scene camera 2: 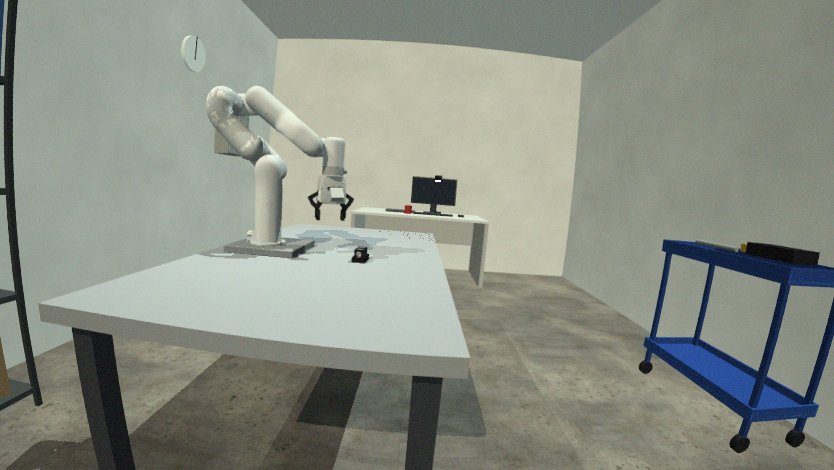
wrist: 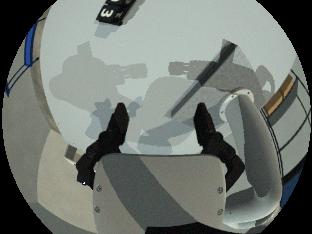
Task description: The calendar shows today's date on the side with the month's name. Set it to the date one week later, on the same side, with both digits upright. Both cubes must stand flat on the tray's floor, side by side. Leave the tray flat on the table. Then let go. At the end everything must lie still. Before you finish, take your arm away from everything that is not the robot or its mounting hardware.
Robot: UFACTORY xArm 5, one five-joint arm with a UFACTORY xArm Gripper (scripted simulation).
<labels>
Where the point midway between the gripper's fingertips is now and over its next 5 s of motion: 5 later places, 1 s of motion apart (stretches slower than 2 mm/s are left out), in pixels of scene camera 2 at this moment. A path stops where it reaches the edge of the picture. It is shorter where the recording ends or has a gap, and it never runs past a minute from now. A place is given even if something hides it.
My gripper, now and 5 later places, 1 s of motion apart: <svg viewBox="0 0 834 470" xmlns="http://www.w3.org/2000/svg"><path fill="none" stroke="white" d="M330 220L328 236L328 244L327 237L326 244L328 238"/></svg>
</labels>
